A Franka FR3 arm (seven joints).
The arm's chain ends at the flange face. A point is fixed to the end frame.
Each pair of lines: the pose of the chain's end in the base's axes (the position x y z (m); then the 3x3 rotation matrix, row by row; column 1 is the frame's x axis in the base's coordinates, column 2 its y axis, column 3 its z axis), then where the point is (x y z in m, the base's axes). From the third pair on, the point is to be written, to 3 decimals.
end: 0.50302, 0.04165, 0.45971; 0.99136, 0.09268, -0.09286; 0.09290, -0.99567, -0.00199; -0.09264, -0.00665, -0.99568
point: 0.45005 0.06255 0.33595
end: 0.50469, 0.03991, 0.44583; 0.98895, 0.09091, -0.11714; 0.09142, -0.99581, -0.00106; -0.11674, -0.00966, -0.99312
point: 0.44875 0.06100 0.32342
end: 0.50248, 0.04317, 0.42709; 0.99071, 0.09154, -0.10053; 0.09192, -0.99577, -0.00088; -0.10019, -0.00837, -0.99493
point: 0.449 0.064 0.304
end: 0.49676, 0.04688, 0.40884; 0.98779, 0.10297, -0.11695; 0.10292, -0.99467, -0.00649; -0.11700, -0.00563, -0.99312
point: 0.441 0.067 0.286
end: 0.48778, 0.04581, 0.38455; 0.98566, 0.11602, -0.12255; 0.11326, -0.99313, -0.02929; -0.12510, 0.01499, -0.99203
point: 0.431 0.062 0.262
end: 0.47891, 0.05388, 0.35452; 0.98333, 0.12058, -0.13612; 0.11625, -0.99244, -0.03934; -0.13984, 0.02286, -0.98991
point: 0.420 0.069 0.233
